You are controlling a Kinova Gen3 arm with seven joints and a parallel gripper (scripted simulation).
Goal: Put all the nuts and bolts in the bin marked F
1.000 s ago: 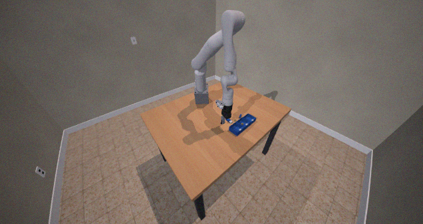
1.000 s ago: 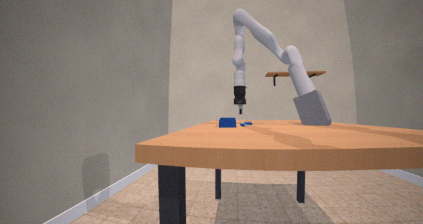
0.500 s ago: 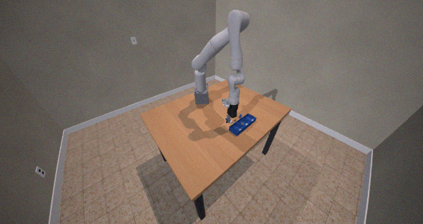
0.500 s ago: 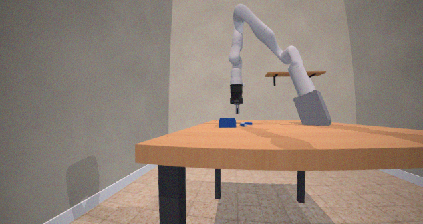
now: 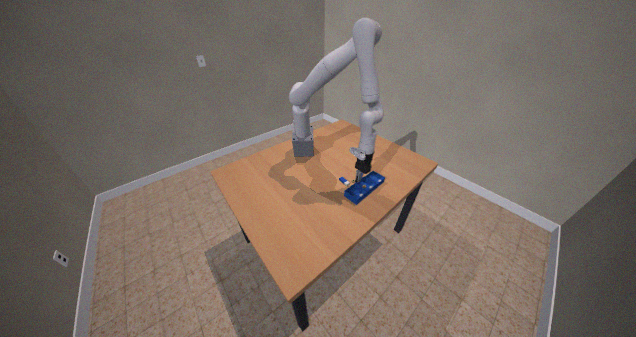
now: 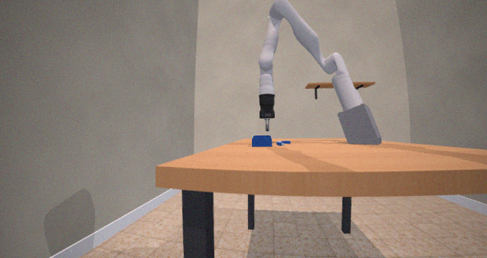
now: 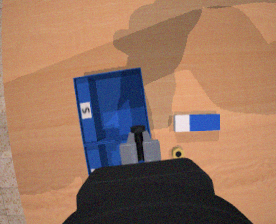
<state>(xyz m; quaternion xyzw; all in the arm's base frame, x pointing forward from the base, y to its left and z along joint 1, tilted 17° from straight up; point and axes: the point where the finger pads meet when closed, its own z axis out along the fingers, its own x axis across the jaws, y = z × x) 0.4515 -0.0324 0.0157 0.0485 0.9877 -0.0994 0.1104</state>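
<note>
Right now the blue two-compartment bin is 60 mm below my hand, 40 mm to the left of it and 30 mm ahead of it. Round my hand: black bolt 10 mm to the right, 10 mm below.
</note>
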